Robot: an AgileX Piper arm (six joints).
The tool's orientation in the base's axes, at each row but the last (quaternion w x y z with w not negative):
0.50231, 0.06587, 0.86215, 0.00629
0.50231, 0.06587, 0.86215, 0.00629
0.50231, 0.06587, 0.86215, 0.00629
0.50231, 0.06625, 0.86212, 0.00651
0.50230, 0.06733, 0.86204, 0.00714
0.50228, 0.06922, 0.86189, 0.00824
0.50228, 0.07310, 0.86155, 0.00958
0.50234, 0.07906, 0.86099, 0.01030
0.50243, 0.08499, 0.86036, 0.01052
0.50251, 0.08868, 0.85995, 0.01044
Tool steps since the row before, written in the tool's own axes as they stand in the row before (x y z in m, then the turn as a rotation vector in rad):
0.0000, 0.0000, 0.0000, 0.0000, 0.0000, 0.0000
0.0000, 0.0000, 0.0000, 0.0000, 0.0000, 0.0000
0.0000, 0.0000, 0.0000, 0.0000, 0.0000, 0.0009
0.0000, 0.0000, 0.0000, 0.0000, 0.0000, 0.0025
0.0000, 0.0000, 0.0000, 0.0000, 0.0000, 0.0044
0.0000, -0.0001, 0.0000, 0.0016, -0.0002, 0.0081
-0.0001, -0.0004, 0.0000, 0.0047, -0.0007, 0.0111
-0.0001, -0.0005, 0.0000, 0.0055, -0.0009, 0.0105
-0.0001, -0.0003, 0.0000, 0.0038, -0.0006, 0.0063
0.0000, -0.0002, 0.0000, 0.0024, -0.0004, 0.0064
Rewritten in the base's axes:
0.0000, 0.0000, 0.0000, 0.0000, 0.0000, 0.0000
0.0000, 0.0000, 0.0000, 0.0000, 0.0000, 0.0000
0.0000, 0.0000, 0.0000, 0.0008, 0.0000, -0.0004
0.0000, 0.0000, 0.0000, 0.0022, -0.0001, -0.0012
0.0000, 0.0000, 0.0000, 0.0038, -0.0002, -0.0022
0.0000, -0.0001, 0.0000, 0.0062, -0.0004, -0.0054
0.0000, -0.0004, 0.0001, 0.0073, -0.0007, -0.0096
0.0000, -0.0005, 0.0000, 0.0063, -0.0007, -0.0100
0.0000, -0.0003, 0.0001, 0.0035, -0.0004, -0.0065
0.0000, -0.0002, 0.0000, 0.0043, -0.0005, -0.0053

